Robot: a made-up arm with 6 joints. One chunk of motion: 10 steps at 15 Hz.
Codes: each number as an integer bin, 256 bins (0 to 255) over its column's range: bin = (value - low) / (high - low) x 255, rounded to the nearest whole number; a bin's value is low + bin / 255 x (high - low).
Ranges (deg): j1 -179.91..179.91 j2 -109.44..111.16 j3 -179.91..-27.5 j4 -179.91..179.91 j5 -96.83..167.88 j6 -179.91..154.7
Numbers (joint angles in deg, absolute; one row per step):
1: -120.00 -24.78 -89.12 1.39 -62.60 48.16
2: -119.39 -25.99 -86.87 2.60 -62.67 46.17
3: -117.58 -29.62 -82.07 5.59 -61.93 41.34
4: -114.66 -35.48 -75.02 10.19 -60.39 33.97
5: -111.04 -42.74 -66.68 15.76 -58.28 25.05
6: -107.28 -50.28 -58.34 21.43 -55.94 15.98
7: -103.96 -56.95 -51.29 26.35 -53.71 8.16
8: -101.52 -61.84 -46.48 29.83 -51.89 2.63
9: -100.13 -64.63 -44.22 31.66 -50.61 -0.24
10: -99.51 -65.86 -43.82 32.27 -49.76 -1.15
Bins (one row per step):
1: 42 98 152 128 33 174
2: 43 96 156 129 33 172
3: 44 92 164 131 34 169
4: 46 85 175 135 35 163
5: 49 77 189 139 37 156
6: 51 68 203 143 39 149
7: 54 61 215 146 42 143
8: 56 55 223 149 43 139
9: 57 52 227 150 45 137
10: 57 50 228 150 45 136

